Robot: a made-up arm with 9 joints. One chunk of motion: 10 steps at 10 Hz.
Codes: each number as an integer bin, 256 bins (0 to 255) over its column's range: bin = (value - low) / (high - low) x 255, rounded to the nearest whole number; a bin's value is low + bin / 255 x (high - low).
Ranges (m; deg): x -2.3..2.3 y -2.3..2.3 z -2.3..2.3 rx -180..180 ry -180..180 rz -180..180
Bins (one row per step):
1: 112 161 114 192 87 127
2: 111 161 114 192 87 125
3: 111 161 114 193 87 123
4: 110 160 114 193 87 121
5: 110 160 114 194 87 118
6: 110 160 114 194 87 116
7: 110 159 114 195 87 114
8: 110 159 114 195 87 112
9: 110 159 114 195 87 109
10: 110 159 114 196 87 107
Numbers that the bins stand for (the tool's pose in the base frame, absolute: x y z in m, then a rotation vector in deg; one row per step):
1: -0.2796 0.6043 -0.2435 91.06 -57.18 -0.71
2: -0.2976 0.6043 -0.2435 91.06 -57.18 -3.53
3: -0.2976 0.6043 -0.2435 92.47 -57.18 -6.35
4: -0.3157 0.5863 -0.2435 92.47 -57.18 -9.18
5: -0.3157 0.5863 -0.2435 93.88 -57.18 -13.41
6: -0.3157 0.5863 -0.2435 93.88 -57.18 -16.24
7: -0.3157 0.5682 -0.2435 95.29 -57.18 -19.06
8: -0.3157 0.5682 -0.2435 95.29 -57.18 -21.88
9: -0.3157 0.5682 -0.2435 95.29 -57.18 -26.12
10: -0.3157 0.5682 -0.2435 96.71 -57.18 -28.94

